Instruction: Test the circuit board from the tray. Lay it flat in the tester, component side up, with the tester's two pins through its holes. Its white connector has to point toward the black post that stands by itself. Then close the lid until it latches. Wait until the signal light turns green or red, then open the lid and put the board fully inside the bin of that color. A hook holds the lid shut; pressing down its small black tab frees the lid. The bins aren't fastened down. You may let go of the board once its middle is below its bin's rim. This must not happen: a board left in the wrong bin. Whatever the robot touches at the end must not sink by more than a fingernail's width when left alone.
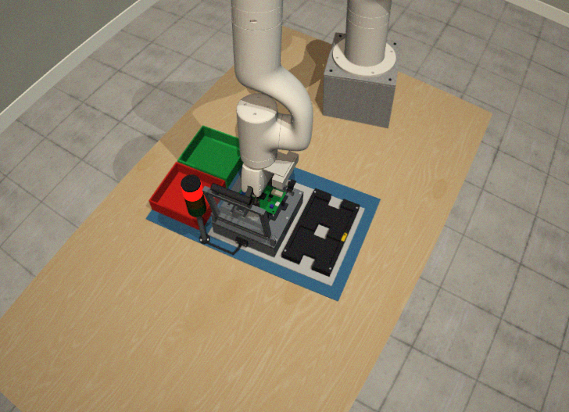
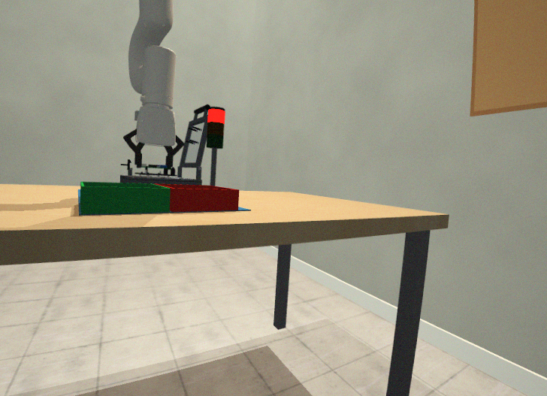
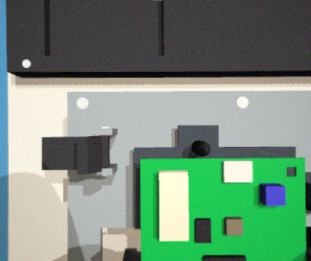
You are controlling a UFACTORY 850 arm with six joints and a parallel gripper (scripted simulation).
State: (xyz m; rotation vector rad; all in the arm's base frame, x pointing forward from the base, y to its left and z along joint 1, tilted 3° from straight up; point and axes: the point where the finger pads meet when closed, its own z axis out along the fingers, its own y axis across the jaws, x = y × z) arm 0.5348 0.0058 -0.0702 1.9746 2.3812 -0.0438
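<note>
The red bin lies 19 cm to the right of my hand, 8 cm below it and 8 cm ahead of it. The rest, counted from my hand: green circuit board (1 cm below); clear lid (11 cm ahead, 9 cm above, 2 cm to the left); latch hook (7 cm behind, 5 cm to the left, 1 cm below).
</note>
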